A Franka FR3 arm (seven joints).
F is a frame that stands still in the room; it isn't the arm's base.
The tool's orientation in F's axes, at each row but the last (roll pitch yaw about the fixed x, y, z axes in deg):
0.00, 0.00, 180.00
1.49, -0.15, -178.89
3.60, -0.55, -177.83
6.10, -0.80, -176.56
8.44, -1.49, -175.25
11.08, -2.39, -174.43
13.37, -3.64, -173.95
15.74, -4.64, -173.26
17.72, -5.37, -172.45
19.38, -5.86, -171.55
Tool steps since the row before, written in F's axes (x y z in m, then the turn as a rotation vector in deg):
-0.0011, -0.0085, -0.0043, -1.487, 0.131, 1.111
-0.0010, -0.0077, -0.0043, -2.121, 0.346, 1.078
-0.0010, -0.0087, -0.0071, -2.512, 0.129, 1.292
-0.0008, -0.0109, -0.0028, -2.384, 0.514, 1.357
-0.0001, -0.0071, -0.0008, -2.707, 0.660, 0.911
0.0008, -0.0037, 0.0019, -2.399, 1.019, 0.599
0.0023, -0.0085, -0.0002, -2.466, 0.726, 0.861
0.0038, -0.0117, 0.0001, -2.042, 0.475, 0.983
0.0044, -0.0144, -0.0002, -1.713, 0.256, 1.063
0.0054, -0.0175, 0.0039, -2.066, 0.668, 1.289
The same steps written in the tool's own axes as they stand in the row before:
0.0011, 0.0085, -0.0043, 1.487, -0.131, 1.111
0.0011, 0.0076, -0.0045, 2.117, -0.359, 1.082
0.0013, 0.0082, -0.0076, 2.518, -0.144, 1.279
0.0014, 0.0105, -0.0040, 2.368, -0.512, 1.386
0.0007, 0.0069, -0.0018, 2.666, -0.749, 0.962
-0.0004, 0.0041, 0.0012, 2.312, -1.127, 0.733
-0.0014, 0.0084, -0.0021, 2.426, -0.791, 0.916
-0.0024, 0.0117, -0.0030, 2.045, -0.462, 0.982
-0.0025, 0.0142, -0.0045, 1.757, -0.181, 1.005
-0.0024, 0.0185, -0.0021, 2.067, -0.550, 1.342

